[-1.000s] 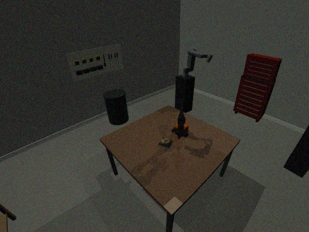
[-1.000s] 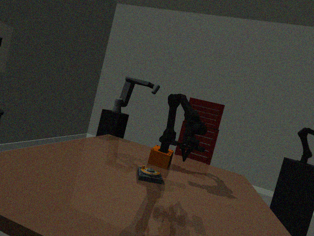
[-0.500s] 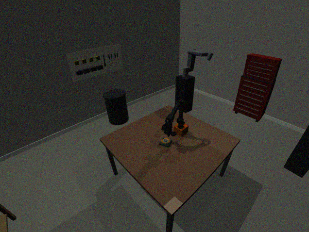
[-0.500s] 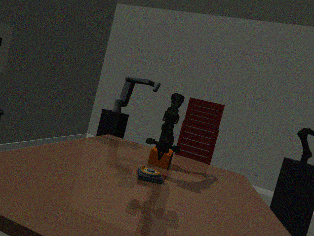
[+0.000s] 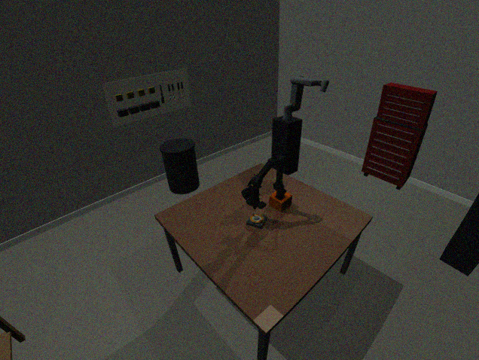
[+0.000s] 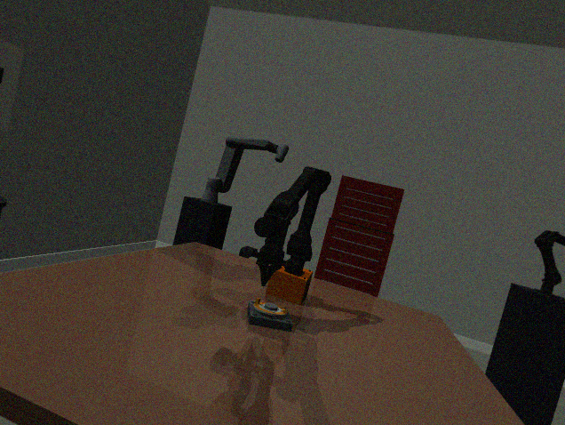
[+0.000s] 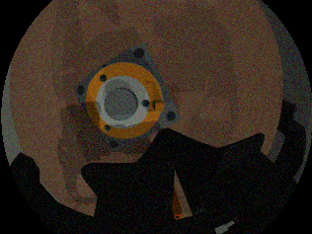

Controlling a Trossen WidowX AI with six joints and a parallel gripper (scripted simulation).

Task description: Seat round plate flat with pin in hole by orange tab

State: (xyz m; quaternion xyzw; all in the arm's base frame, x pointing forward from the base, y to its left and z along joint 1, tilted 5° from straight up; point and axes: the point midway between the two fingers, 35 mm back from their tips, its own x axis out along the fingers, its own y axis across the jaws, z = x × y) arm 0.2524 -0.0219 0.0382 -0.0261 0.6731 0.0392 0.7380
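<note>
Now: the base 20 mm ahead of my gripper tip, 50 mm to the left of it and 60 mm below it.
</note>
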